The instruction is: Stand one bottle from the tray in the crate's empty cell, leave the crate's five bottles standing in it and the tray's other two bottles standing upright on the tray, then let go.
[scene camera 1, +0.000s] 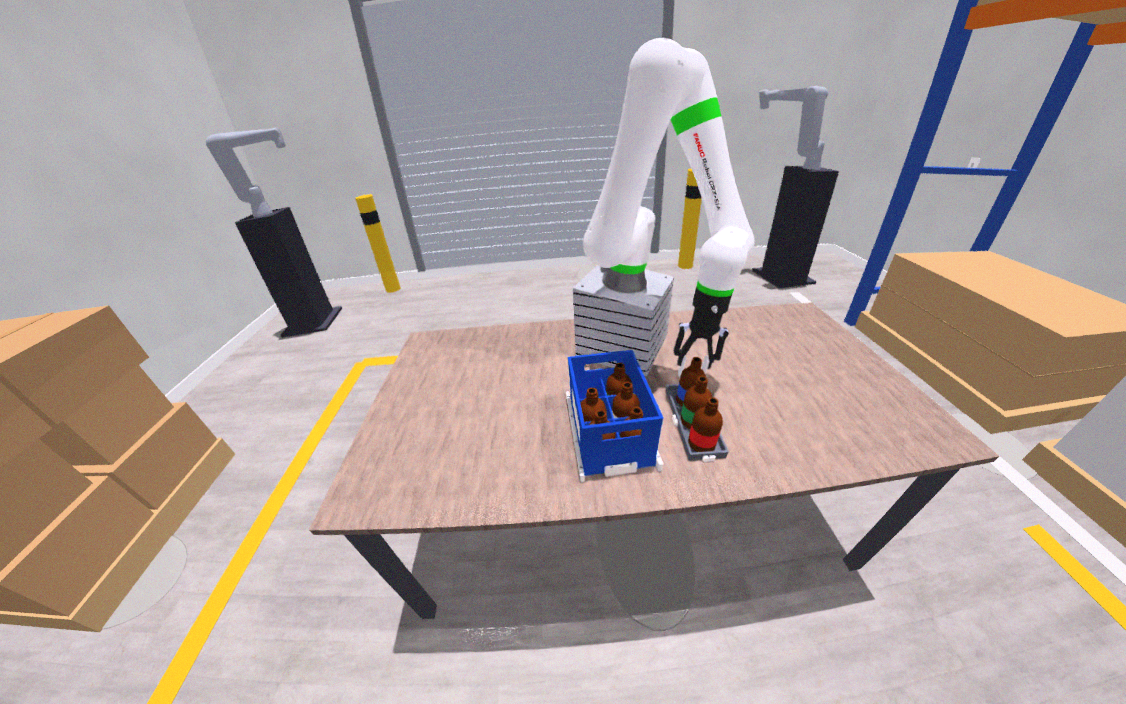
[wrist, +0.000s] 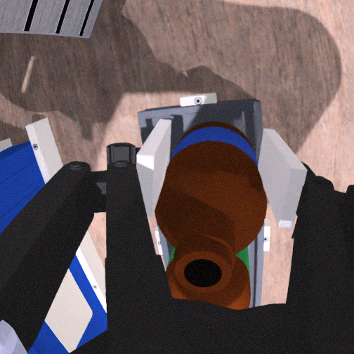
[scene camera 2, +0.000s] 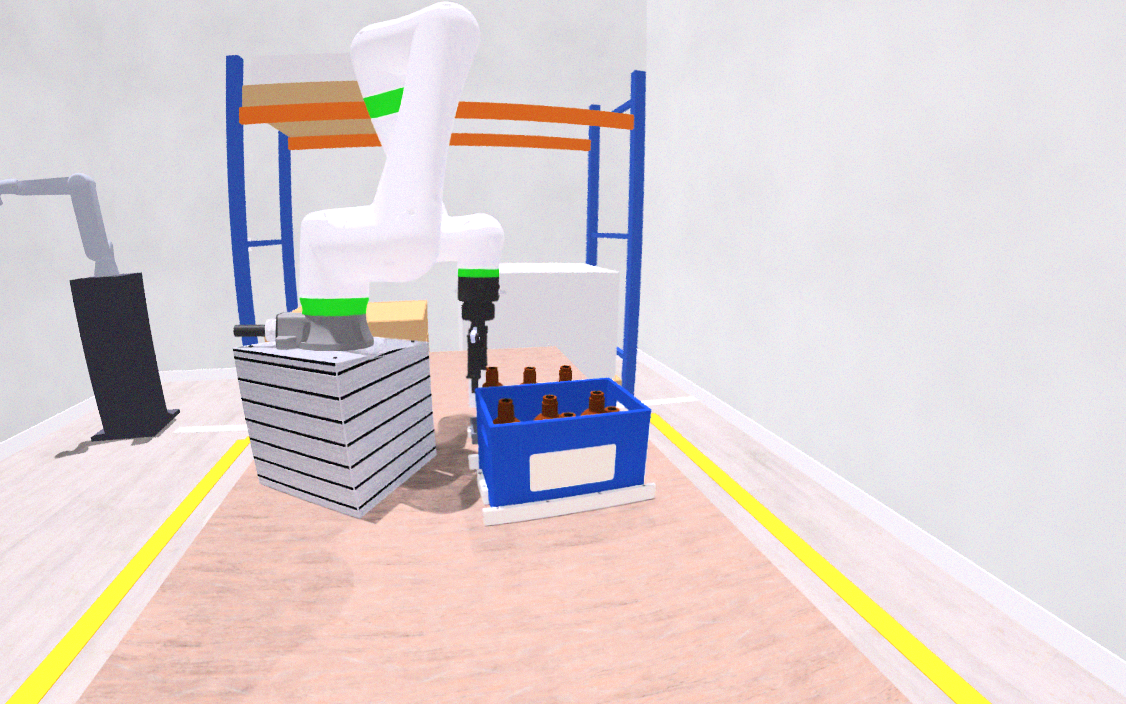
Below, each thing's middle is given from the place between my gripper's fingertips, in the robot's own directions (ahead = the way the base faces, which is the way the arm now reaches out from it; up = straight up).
My hand is 3 cm short of the blue-labelled bottle [wrist: 212, 204], 1 cm to the left of it and 1 cm below it.
